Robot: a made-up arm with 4 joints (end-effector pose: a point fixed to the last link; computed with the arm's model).
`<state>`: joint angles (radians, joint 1 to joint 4).
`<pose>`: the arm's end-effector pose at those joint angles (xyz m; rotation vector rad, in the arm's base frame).
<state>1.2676 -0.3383 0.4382 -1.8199</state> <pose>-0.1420 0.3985 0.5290 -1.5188 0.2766 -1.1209</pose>
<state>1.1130 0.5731 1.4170 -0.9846</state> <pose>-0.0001 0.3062 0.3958 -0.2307 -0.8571 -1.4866</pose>
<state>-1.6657 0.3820 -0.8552 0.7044</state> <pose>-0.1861 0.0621 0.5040 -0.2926 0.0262 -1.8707</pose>
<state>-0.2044 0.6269 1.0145 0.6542</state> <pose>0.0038 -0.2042 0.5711 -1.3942 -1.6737 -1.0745</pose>
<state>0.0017 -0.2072 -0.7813 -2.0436</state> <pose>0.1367 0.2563 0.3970 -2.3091 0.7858 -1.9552</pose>
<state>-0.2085 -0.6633 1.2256 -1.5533</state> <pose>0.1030 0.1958 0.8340 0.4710 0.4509 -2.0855</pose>
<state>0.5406 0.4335 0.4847 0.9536</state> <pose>0.1284 -0.1812 0.5561 -0.8749 -1.1736 0.1418</pose>
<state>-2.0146 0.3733 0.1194 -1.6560</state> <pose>-0.0392 -0.3349 0.7821 -0.8135 -1.0708 1.6052</pose>
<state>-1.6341 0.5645 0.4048 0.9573</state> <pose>-0.2336 -0.0775 0.4545 -1.4673 -0.7248 -2.2238</pose>
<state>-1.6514 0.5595 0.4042 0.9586</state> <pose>-0.2340 -0.0757 0.4522 -1.4636 -0.7230 -2.2391</pose>
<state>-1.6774 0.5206 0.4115 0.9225</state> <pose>-0.2253 -0.0772 0.4472 -1.4378 -0.7460 -2.2911</pose>
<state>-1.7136 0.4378 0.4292 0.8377</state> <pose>-0.2042 -0.0833 0.4408 -1.3763 -0.8017 -2.3891</pose>
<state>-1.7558 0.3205 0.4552 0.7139</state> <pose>-0.1726 -0.0930 0.4373 -1.2703 -0.8832 -2.5192</pose>
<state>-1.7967 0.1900 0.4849 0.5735</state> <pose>-0.1364 -0.1030 0.4409 -1.1245 -0.9729 -2.6529</pose>
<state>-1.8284 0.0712 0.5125 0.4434</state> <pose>-0.1034 -0.1103 0.4510 -0.9652 -1.0506 -2.7604</pose>
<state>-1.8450 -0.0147 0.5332 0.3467</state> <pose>-0.0797 -0.1137 0.4625 0.8317 1.0998 2.8185</pose>
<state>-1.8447 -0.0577 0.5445 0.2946</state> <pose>-0.0670 -0.1148 0.4701 0.7537 1.1155 2.8213</pose>
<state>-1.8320 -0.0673 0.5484 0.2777</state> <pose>-0.0624 -0.1151 0.4730 0.7368 1.1248 2.8285</pose>
